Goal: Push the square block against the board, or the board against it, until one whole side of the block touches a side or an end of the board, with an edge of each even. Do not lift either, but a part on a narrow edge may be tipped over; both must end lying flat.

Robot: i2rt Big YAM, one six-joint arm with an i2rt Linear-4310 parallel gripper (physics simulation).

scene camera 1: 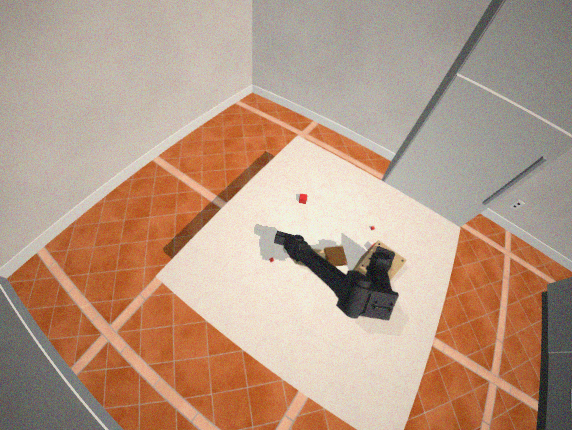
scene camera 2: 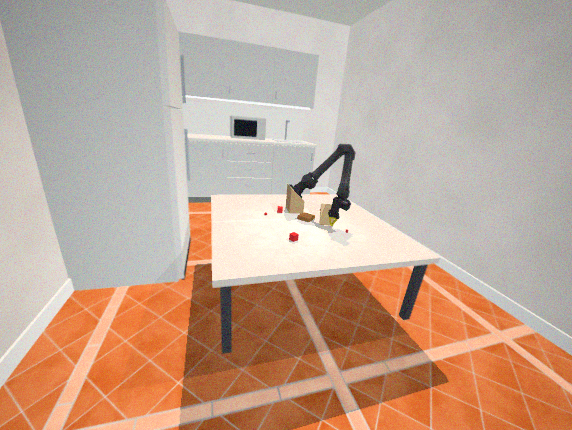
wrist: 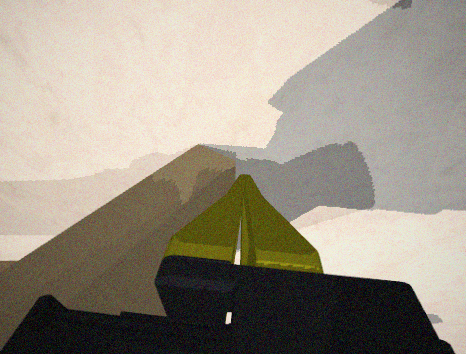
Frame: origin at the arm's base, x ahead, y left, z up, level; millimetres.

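Where they show: gripper, fingertip midpoint: [scene camera 2: 331, 225] [wrist: 244, 182]; arm's base at its link origin: [scene camera 1: 381, 260] [scene camera 2: 295, 191].
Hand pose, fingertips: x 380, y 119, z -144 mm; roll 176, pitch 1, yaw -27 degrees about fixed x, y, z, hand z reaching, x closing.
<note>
Each offset is from my fingertips to the top centre of the thing. Level surfaces: height alone.
The square block @[dz +15, dx -189, dy -103 mm] [scene camera 1: 335, 255] [scene camera 2: 306, 217] is dark brown and lies flat on the table, between the arm's wooden mount and the board. The board [scene camera 2: 325, 214] [wrist: 125, 225] is pale tan; in scene camera 2 it stands up tall rather than flat, to the right of the block. In scene camera 1 the arm hides much of it. My gripper [scene camera 2: 332, 222] [wrist: 244, 182] is shut and empty, with its yellow-green fingertips low beside the board's right side. Whether they touch it cannot be told. The block does not show in the wrist view.
The arm's wooden mount [scene camera 1: 397, 265] [scene camera 2: 295, 201] stands beyond the block. A larger red cube @[dz +25, dx +111, dy -342 mm] [scene camera 1: 303, 198] [scene camera 2: 293, 237] lies toward scene camera 2. Small red cubes @[dz +1, dx -328, dy -379 mm] [scene camera 1: 372, 228] @[dz +1, dx +91, dy +71 mm] [scene camera 1: 271, 259] [scene camera 2: 347, 231] lie around the parts. The table @[dz -15 mm] [scene camera 1: 225, 285] [scene camera 2: 245, 250] carries everything.
</note>
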